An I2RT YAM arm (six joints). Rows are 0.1 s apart.
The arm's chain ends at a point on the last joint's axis. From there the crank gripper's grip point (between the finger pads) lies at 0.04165 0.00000 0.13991 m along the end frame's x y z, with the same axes.
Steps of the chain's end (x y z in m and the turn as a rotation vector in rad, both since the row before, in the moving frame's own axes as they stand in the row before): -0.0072 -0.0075 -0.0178 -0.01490 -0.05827 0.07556; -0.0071 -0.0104 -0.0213 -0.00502 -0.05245 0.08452; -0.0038 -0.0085 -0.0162 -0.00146 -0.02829 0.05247; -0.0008 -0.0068 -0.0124 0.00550 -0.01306 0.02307; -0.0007 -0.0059 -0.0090 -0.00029 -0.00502 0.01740; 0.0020 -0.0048 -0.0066 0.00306 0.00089 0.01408; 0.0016 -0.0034 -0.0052 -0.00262 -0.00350 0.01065; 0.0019 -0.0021 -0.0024 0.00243 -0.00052 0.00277; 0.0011 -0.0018 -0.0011 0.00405 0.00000 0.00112
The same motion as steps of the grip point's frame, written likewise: -0.0156 -0.0026 -0.0157 -0.01490 -0.05827 0.07556; -0.0147 -0.0065 -0.0193 -0.00502 -0.05245 0.08452; -0.0078 -0.0062 -0.0151 -0.00146 -0.02829 0.05247; -0.0026 -0.0066 -0.0119 0.00550 -0.01306 0.02307; -0.0014 -0.0051 -0.0088 -0.00029 -0.00502 0.01740; 0.0021 -0.0046 -0.0066 0.00306 0.00089 0.01408; 0.0011 -0.0026 -0.0051 -0.00262 -0.00350 0.01065; 0.0018 -0.0023 -0.0024 0.00243 -0.00052 0.00277; 0.0011 -0.0023 -0.0011 0.00405 0.00000 0.00112
